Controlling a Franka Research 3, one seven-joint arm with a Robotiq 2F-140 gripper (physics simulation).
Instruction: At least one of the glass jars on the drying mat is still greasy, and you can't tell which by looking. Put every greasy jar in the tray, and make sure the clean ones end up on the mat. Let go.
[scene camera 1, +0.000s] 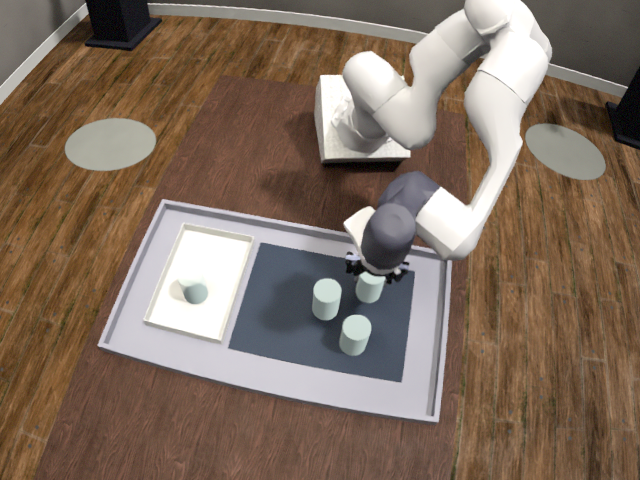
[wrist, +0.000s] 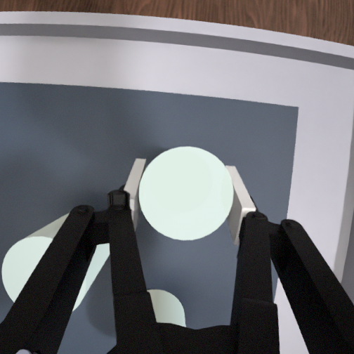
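Note:
My gripper (scene camera 1: 375, 268) (wrist: 184, 177) is shut on a pale green glass jar (scene camera 1: 369, 288) (wrist: 186, 193), which is upright over the back right part of the dark drying mat (scene camera 1: 279, 268) (wrist: 220, 120). A second jar (scene camera 1: 326, 299) (wrist: 25, 270) stands on the mat to its left. A third jar (scene camera 1: 354, 335) (wrist: 168, 306) stands on the mat nearer the front. A fourth jar (scene camera 1: 195, 293) is in the cream tray (scene camera 1: 236, 281) at the left. All look alike, and no grease shows. Whether the held jar touches the mat is hard to tell.
A raised grey rim (scene camera 1: 268, 395) (wrist: 150, 32) runs round the mat and the tray. The robot's white base (scene camera 1: 330, 149) stands behind it on the dark wooden surface (scene camera 1: 248, 155). The second and third jars stand close to the held one.

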